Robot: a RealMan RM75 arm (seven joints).
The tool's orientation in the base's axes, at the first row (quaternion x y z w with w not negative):
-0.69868, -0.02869, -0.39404, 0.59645
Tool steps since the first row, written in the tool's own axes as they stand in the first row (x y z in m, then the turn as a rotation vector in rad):
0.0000, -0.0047, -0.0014, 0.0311, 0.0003, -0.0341
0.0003, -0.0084, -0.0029, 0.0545, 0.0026, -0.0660
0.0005, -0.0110, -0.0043, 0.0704, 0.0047, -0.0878
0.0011, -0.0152, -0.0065, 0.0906, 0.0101, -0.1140
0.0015, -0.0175, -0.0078, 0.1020, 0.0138, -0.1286
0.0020, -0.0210, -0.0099, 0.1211, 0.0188, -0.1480
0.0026, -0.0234, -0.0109, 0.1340, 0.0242, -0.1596
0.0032, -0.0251, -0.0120, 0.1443, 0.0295, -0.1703
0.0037, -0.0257, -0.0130, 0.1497, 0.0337, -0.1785
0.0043, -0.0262, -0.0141, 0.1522, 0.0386, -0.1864
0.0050, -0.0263, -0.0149, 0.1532, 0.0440, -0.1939
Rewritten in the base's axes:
-0.0031, 0.0001, 0.0038, 0.0039, -0.0426, 0.0172
-0.0056, -0.0002, 0.0069, 0.0047, -0.0807, 0.0283
-0.0075, -0.0007, 0.0091, 0.0055, -0.1068, 0.0354
-0.0104, -0.0017, 0.0128, 0.0086, -0.1394, 0.0423
-0.0119, -0.0023, 0.0149, 0.0108, -0.1579, 0.0456
-0.0144, -0.0033, 0.0180, 0.0165, -0.1842, 0.0523
-0.0158, -0.0037, 0.0203, 0.0221, -0.2012, 0.0552
-0.0168, -0.0044, 0.0220, 0.0264, -0.2163, 0.0567
-0.0173, -0.0053, 0.0227, 0.0280, -0.2268, 0.0563
-0.0177, -0.0064, 0.0234, 0.0281, -0.2361, 0.0536
-0.0177, -0.0074, 0.0239, 0.0277, -0.2445, 0.0496

